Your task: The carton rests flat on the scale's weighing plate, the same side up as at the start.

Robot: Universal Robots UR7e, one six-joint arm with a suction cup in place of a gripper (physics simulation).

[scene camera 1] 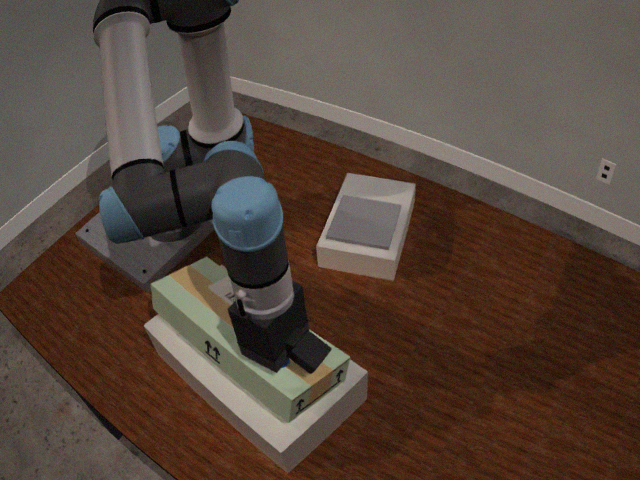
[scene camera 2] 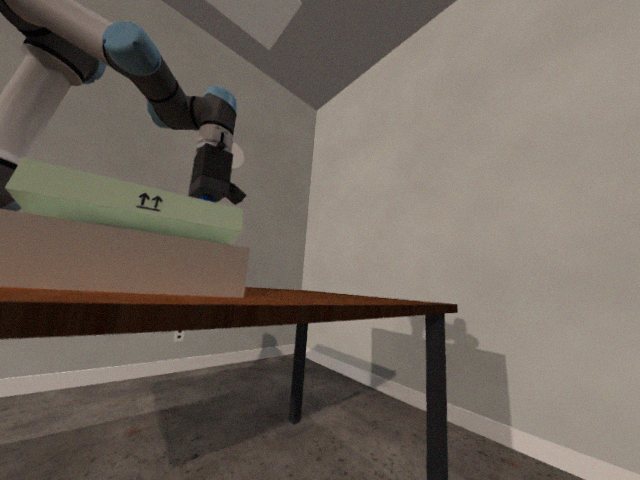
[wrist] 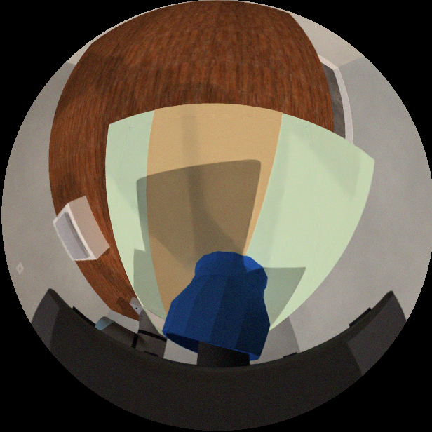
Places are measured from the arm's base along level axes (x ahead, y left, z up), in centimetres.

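Pixels of known places: hand at its tool point: (scene camera 2: pixel 205 215).
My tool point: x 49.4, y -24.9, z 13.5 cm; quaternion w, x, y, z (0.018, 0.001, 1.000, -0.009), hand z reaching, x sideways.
Behind a point stands the place of what it marks.
The long pale green carton (scene camera 1: pixel 186 330) {y -27.6, x 32.2, z 12.2 cm} (scene camera 2: pixel 103 196) {y -27.8, x 32.5, z 11.8 cm} (wrist: pixel 320 200) with a tan tape band hangs from my suction cup (scene camera 1: pixel 284 363) {y -24.9, x 49.4, z 13.5 cm} (scene camera 2: pixel 205 197) (wrist: pixel 225 265), which is on its top face towards one end. The arrows on its sides point up. Scene camera 2 shows part of its underside; it is slightly above the white block (scene camera 1: pixel 330 419) {y -25.1, x 57.8, z 2.5 cm} (scene camera 2: pixel 129 263) {y -32.4, x 37.7, z 1.2 cm} and a little tilted, with the end towards the robot base higher. Any contact at the lower end cannot be told. The scale (scene camera 1: pixel 356 262) {y 8.6, x 43.0, z 0.2 cm} (wrist: pixel 91 220) has a grey weighing plate (scene camera 1: pixel 364 221) {y 15.8, x 40.8, z 4.5 cm} (wrist: pixel 71 236) with no carton on it.
The wooden table (scene camera 1: pixel 465 335) {y 5.1, x 69.5, z -3.3 cm} (scene camera 2: pixel 336 302) {y -44.1, x 73.5, z -3.3 cm} (wrist: pixel 215 55) carries the block, the scale and the robot's grey base plate (scene camera 1: pixel 129 260) {y -15.5, x -0.5, z -0.2 cm}. The scale stands beyond the block, towards the wall in scene camera 1. The table's edge runs close beside the block.
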